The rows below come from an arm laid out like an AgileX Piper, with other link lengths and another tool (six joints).
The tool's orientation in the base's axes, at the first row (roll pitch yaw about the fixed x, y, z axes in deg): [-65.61, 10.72, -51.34]
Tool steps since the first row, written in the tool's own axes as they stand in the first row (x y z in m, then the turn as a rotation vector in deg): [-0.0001, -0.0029, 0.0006, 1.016, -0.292, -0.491]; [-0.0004, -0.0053, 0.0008, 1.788, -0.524, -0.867]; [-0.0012, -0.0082, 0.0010, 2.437, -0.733, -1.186]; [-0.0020, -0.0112, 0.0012, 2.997, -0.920, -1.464]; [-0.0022, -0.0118, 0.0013, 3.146, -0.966, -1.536]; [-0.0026, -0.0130, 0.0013, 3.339, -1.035, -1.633]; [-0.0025, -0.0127, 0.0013, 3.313, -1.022, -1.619]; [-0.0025, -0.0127, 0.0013, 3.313, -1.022, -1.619]
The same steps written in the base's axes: [-0.0002, -0.0007, 0.0029, 0.188, -1.143, -0.127]; [-0.0008, -0.0014, 0.0051, 0.326, -2.018, -0.215]; [-0.0018, -0.0018, 0.0080, 0.437, -2.759, -0.279]; [-0.0027, -0.0022, 0.0109, 0.529, -3.404, -0.328]; [-0.0029, -0.0023, 0.0115, 0.556, -3.572, -0.344]; [-0.0034, -0.0024, 0.0126, 0.586, -3.797, -0.357]; [-0.0033, -0.0024, 0.0124, 0.583, -3.765, -0.359]; [-0.0033, -0.0024, 0.0124, 0.583, -3.765, -0.359]
